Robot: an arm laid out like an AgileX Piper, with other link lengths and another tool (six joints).
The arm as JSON. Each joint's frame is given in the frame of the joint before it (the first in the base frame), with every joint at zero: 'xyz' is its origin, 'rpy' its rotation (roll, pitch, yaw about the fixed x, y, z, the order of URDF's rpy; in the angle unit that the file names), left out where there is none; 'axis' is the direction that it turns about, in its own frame. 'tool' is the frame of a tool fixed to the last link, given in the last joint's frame.
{
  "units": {
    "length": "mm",
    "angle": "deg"
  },
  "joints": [
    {
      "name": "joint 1",
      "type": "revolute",
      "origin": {
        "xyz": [
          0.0,
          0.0,
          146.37
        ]
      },
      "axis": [
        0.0,
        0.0,
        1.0
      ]
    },
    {
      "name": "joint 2",
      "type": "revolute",
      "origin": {
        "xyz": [
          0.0,
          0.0,
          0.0
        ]
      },
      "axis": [
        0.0,
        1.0,
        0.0
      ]
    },
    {
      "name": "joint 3",
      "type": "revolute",
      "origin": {
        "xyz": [
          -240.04,
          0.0,
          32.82
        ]
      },
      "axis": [
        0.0,
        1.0,
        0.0
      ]
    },
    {
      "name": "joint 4",
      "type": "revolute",
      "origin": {
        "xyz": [
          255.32,
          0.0,
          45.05
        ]
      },
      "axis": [
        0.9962,
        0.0,
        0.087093
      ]
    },
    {
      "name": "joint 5",
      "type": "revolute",
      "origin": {
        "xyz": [
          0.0,
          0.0,
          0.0
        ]
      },
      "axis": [
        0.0,
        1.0,
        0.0
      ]
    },
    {
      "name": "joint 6",
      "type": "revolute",
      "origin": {
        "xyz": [
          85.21,
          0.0,
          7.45
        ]
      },
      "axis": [
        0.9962,
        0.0,
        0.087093
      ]
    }
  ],
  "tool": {
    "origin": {
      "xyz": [
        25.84,
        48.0,
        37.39
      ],
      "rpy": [
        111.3,
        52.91,
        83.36
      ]
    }
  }
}
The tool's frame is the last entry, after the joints.
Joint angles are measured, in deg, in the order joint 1, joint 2, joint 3, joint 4, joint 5, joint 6. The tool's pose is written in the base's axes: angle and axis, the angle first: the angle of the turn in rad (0 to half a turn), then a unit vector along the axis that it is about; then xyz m. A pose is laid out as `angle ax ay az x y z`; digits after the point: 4 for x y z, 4 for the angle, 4 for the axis.
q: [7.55, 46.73, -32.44, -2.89, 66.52, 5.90]
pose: 3.0552 0.3145 0.9251 -0.2129 0.1774 0.0634 0.2209
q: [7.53, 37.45, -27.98, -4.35, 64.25, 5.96]
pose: 2.9353 0.3266 0.9244 -0.1972 0.1607 0.0590 0.2254
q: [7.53, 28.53, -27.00, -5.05, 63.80, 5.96]
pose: 2.8019 0.3433 0.9235 -0.1710 0.1466 0.0561 0.2447
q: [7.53, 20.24, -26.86, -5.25, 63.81, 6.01]
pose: 2.6772 0.3610 0.9219 -0.1410 0.1311 0.0537 0.2647
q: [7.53, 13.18, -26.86, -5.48, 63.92, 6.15]
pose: 2.5715 0.3771 0.9191 -0.1146 0.1157 0.0512 0.2804
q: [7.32, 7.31, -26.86, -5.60, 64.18, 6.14]
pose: 2.4868 0.3912 0.9156 -0.0931 0.1015 0.0487 0.2915
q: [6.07, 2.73, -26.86, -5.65, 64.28, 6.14]
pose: 2.4212 0.4109 0.9083 -0.0787 0.0907 0.0452 0.2994
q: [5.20, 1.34, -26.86, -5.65, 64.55, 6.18]
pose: 2.4060 0.4206 0.9040 -0.0767 0.0875 0.0434 0.3011
